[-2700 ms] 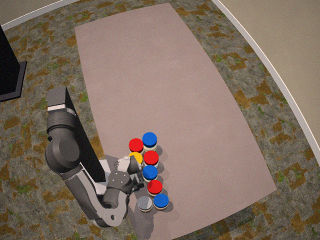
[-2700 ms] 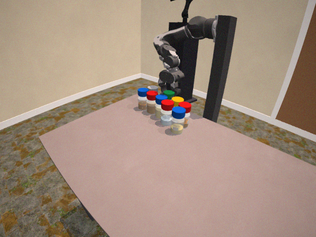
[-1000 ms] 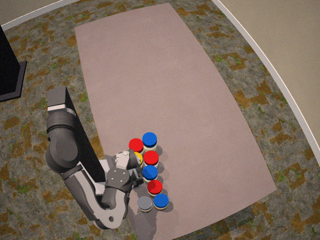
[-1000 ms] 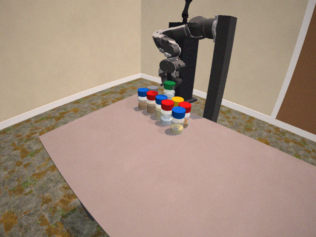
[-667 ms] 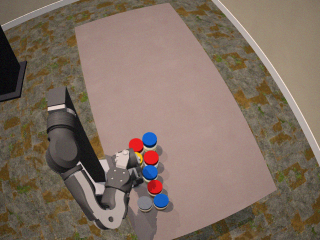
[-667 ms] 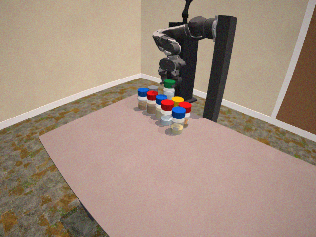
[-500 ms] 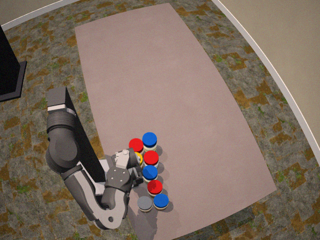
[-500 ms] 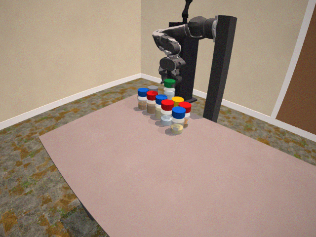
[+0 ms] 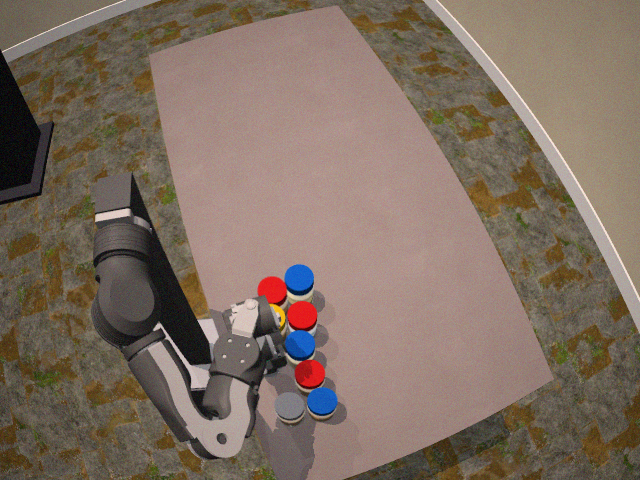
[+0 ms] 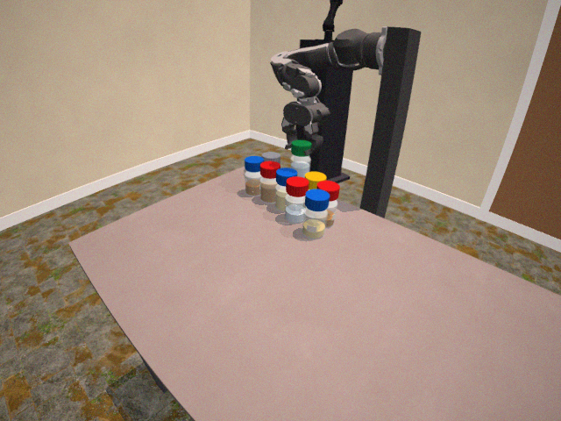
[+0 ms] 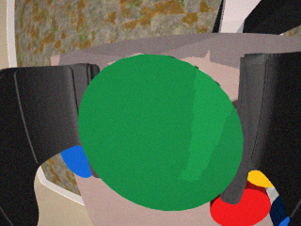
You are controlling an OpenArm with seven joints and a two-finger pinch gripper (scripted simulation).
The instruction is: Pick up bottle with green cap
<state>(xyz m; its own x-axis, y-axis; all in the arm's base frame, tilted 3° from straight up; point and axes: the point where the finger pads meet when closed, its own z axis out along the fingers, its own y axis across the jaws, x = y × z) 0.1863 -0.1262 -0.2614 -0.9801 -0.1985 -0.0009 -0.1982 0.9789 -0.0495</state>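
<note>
My hand is 10 cm above the red-capped bottle, 8 cm to the right of it and 8 cm short of it.
</note>
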